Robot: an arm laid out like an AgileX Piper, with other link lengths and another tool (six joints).
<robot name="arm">
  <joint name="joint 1" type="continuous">
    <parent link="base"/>
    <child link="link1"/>
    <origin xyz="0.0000 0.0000 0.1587"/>
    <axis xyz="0 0 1"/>
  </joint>
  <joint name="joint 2" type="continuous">
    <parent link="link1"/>
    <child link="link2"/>
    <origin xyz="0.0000 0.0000 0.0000"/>
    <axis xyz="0 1 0"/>
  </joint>
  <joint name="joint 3" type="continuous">
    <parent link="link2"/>
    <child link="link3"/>
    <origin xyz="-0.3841 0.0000 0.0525"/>
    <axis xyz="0 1 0"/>
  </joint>
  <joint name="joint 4" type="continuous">
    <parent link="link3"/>
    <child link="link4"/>
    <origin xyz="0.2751 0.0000 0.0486"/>
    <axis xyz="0.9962 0 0.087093"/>
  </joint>
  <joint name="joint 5" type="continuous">
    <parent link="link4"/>
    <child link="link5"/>
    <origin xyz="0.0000 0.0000 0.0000"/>
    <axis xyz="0 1 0"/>
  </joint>
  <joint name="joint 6" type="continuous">
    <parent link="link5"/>
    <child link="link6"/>
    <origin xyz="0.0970 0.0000 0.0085"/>
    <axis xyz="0.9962 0 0.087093"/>
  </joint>
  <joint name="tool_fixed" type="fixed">
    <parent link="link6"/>
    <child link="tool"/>
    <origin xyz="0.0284 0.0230 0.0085" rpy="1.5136 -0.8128 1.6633"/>
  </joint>
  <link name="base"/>
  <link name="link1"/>
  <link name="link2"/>
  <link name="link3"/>
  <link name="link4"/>
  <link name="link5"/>
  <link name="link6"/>
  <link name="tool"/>
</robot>
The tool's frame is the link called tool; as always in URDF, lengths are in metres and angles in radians. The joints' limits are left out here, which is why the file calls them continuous.
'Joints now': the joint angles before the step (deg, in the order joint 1, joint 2, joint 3, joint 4, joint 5, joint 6). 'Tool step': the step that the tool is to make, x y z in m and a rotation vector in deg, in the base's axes. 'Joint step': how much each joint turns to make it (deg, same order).
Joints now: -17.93, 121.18, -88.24, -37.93, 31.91, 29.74
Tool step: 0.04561, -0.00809, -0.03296, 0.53, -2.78, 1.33
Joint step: 0.22, 8.19, -8.59, 0.69, -2.64, 0.00
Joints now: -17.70, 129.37, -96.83, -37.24, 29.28, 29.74
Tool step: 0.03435, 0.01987, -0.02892, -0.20, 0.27, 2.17
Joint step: 2.69, 6.02, -6.59, 0.00, 0.96, 0.00
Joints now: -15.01, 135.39, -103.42, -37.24, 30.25, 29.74
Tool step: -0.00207, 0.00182, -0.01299, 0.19, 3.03, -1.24
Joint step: 0.40, 1.09, -0.40, 0.24, 2.87, -0.01
